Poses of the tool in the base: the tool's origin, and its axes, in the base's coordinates. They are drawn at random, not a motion.
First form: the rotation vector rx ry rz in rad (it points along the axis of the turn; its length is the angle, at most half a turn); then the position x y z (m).
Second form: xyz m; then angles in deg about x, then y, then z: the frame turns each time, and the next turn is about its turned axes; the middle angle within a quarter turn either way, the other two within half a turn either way. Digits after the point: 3 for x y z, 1 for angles.
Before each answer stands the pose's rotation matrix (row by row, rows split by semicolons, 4 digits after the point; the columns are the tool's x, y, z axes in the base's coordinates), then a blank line. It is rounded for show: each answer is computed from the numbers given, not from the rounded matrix.
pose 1, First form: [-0.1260 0.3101 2.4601 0.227 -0.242 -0.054]
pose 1, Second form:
-0.7861 -0.6180 -0.0136; 0.5952 -0.7628 0.2527; -0.1665 0.1906 0.9675

[0.227 -0.242 -0.054 -14.6 -0.8 141.8]
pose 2, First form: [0.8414 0.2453 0.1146 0.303 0.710 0.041]
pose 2, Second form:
0.9657 -0.0036 0.2597; 0.1969 0.6623 -0.7229; -0.1694 0.7492 0.6403

[0.303 0.710 0.041 48.5 15.1 0.2]
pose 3, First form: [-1.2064 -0.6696 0.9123 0.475 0.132 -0.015]
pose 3, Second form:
0.4930 -0.2298 -0.8391; 0.8694 0.0943 0.4850; -0.0323 -0.9687 0.2463

[0.475 0.132 -0.015 -63.1 -57.0 25.0]
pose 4, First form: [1.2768 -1.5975 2.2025 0.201 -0.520 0.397]
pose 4, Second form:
-0.6315 -0.5489 0.5477; -0.3501 -0.4283 -0.8330; 0.6918 -0.7178 0.0783

[0.201 -0.520 0.397 84.6 33.2 139.0]
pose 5, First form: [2.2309 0.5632 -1.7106 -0.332 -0.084 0.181]
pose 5, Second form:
0.2257 0.4617 -0.8579; 0.1382 -0.8868 -0.4409; -0.9643 -0.0191 -0.2640

[-0.332 -0.084 0.181 120.9 -59.1 -64.0]
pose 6, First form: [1.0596 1.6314 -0.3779 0.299 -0.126 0.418]
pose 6, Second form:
0.0007 0.7908 0.6120; 0.4412 0.5490 -0.7099; -0.8974 0.2705 -0.3485

[0.299 -0.126 0.418 116.1 37.7 -90.0]
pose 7, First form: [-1.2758 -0.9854 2.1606 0.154 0.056 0.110]
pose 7, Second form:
-0.4762 -0.0166 -0.8792; 0.6747 -0.6481 -0.3532; -0.5639 -0.7614 0.3197

[0.154 0.056 0.110 47.8 -61.5 178.0]
